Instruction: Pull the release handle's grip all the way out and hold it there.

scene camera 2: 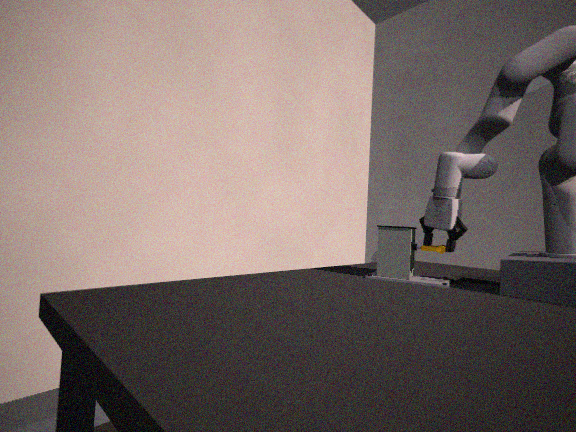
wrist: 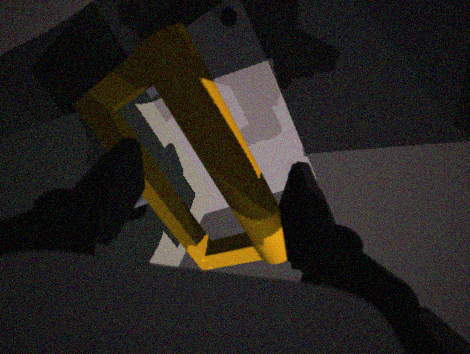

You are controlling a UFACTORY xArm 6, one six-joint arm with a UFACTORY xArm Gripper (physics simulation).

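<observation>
The release handle's yellow grip is a four-sided open frame. In the scene view it stands out level from the right side of an upright grey-green housing, with a short dark piece between them. My gripper points down over the grip and is shut on it, with the fingers wide apart. In the wrist view one dark finger is at the frame's left bar and the other touches the thick right bar near its lower end. How far the grip is out of the housing is hard to tell.
The housing stands on a flat light base plate that reaches out below the grip. The dark table stretches toward the scene camera. The robot's grey pedestal is at the right, and a pale wall rises at the left.
</observation>
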